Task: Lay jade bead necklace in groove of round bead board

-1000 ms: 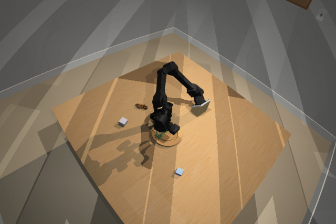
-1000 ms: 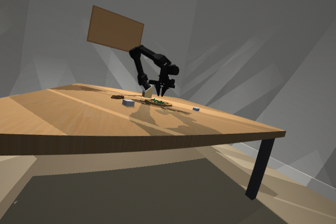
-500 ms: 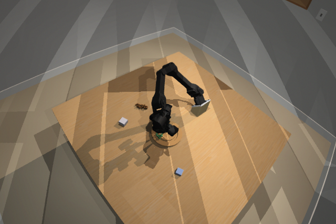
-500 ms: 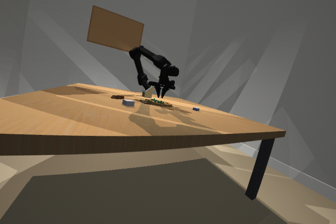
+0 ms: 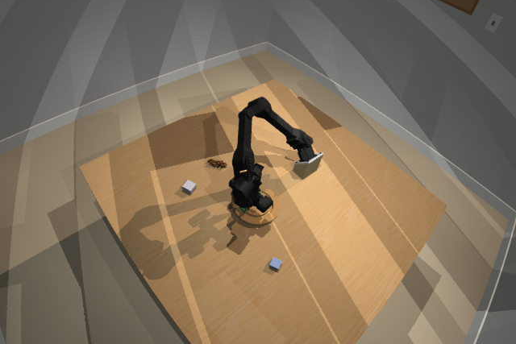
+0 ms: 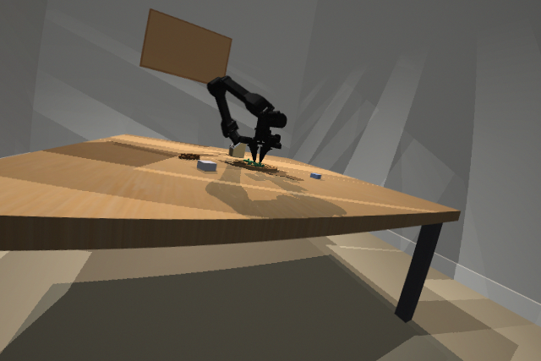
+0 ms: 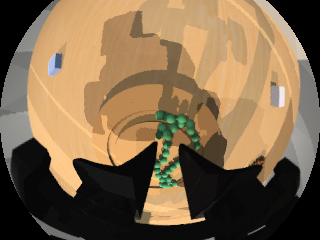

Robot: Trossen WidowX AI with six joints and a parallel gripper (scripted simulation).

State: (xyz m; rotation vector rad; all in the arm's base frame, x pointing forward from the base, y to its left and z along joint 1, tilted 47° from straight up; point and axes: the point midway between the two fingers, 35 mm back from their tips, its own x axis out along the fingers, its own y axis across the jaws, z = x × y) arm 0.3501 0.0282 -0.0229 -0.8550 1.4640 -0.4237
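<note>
Now: the round wooden bead board 4 cm behind my gripper tip, 1 cm to the left of it and 1 cm below it. From my gripper tip the other things lie so: blue block: 6 cm ahead, 27 cm to the left, 2 cm below; then pale grey block: 17 cm ahead, 21 cm to the right, 1 cm below.
</note>
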